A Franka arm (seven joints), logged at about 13 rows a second.
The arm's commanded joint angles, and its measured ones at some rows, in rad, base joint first. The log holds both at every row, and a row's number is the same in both.
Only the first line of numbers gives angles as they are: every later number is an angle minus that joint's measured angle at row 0.
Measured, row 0:
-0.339, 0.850, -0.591, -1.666, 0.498, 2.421, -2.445
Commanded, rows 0 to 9:
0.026, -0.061, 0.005, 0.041, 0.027, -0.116, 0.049
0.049, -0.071, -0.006, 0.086, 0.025, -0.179, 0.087
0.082, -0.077, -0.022, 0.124, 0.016, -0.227, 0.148
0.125, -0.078, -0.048, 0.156, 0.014, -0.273, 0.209
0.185, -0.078, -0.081, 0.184, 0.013, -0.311, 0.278
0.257, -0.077, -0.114, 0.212, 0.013, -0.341, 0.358
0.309, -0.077, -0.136, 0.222, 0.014, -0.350, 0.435
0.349, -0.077, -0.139, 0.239, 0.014, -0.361, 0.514
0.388, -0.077, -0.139, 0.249, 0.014, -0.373, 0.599
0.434, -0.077, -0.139, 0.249, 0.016, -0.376, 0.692
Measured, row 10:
0.376, -0.085, -0.122, 0.234, 0.011, -0.348, 0.565
